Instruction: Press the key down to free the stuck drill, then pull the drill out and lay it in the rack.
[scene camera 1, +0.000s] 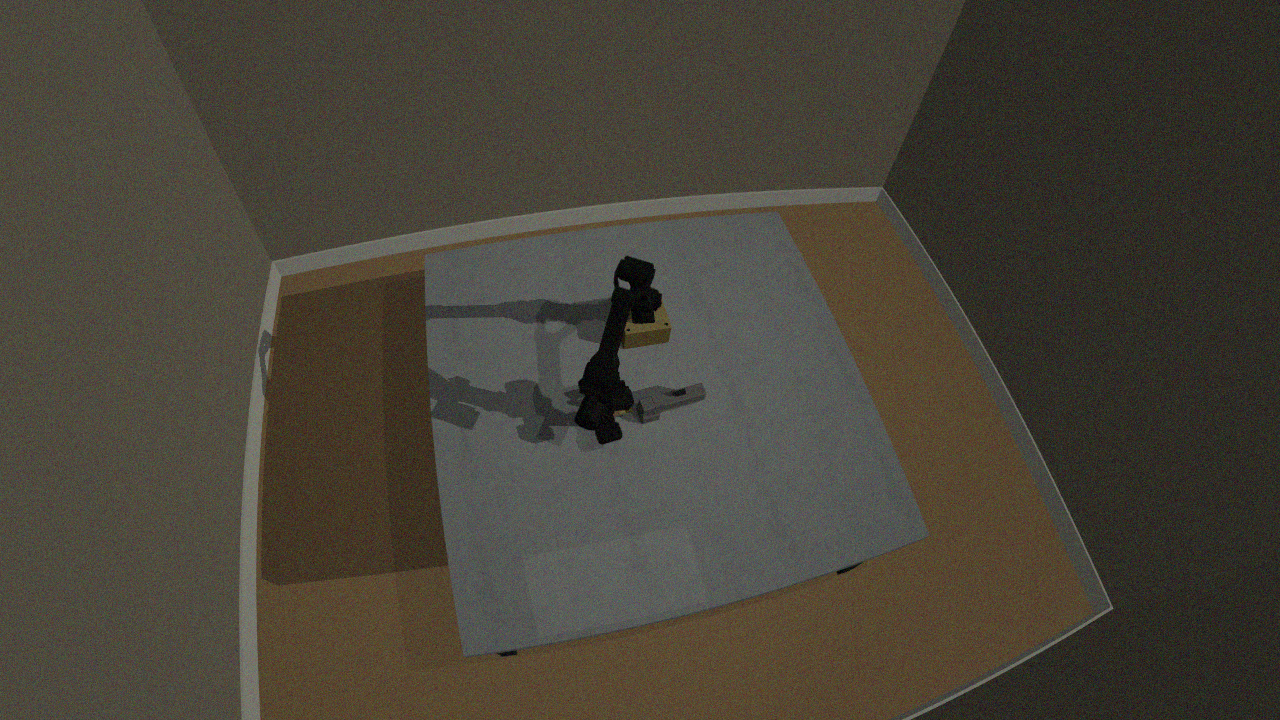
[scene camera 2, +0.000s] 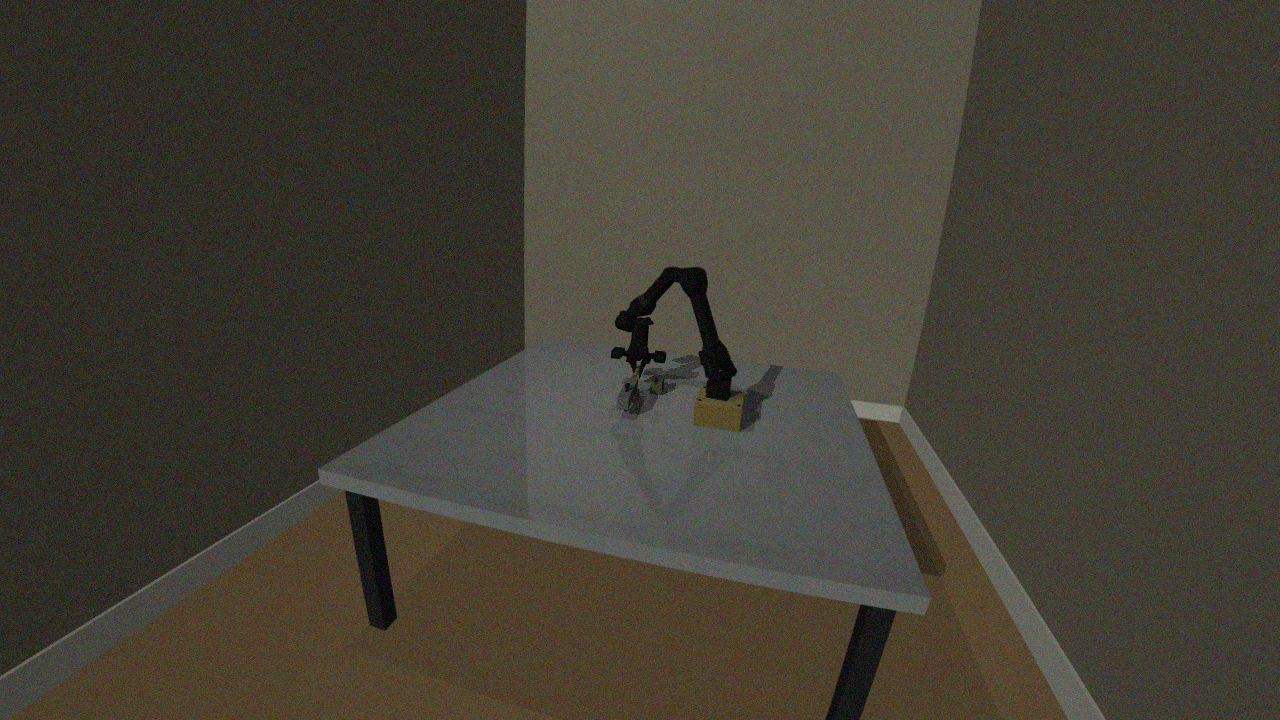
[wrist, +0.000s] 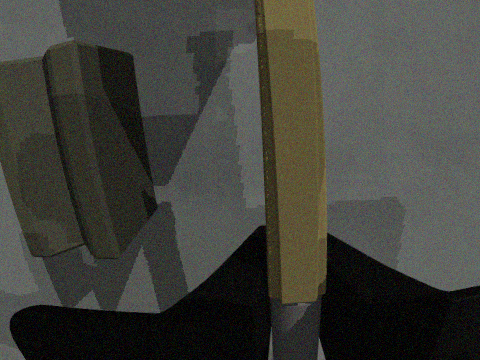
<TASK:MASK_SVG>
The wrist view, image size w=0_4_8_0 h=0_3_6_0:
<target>my gripper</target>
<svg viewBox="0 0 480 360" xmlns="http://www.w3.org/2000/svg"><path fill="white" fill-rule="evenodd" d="M327 233L327 292L321 295L319 332L325 360L480 360L480 285L451 292L433 288L381 264L380 261L373 260L367 253L361 253L359 249ZM267 225L260 225L220 267L216 268L208 280L204 280L199 287L187 296L181 297L179 303L173 304L164 312L112 312L59 305L31 305L23 311L20 309L11 317L9 331L25 360L268 360L272 316L267 281Z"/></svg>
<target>drill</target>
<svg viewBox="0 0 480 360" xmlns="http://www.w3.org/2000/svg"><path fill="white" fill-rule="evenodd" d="M255 0L257 71L259 71L261 129L263 129L265 225L267 225L268 256L267 281L272 316L272 360L317 360L321 295L325 295L325 292L327 292L325 291L325 283L327 283L328 245L324 100L321 97L321 68L319 43L317 43L315 4L313 4L313 0Z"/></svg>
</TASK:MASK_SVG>
